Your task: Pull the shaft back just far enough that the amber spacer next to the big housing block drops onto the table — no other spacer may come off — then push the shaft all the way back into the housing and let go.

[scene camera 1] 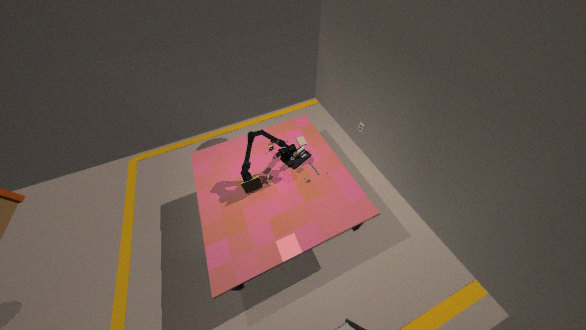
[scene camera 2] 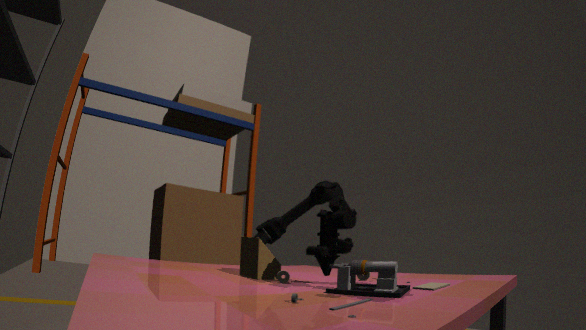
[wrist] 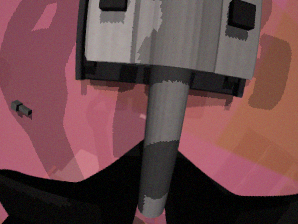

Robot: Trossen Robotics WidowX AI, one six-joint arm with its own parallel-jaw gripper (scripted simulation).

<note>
I see my gripper (scene camera 2: 326,275), a shaft (wrist: 168,91) and a housing block (scene camera 2: 386,286).
My gripper also shows in the wrist view (wrist: 155,146). The housing block also shows in the wrist view (wrist: 221,50). Scene camera 1 misses the shaft, which is hidden by my gripper.
</note>
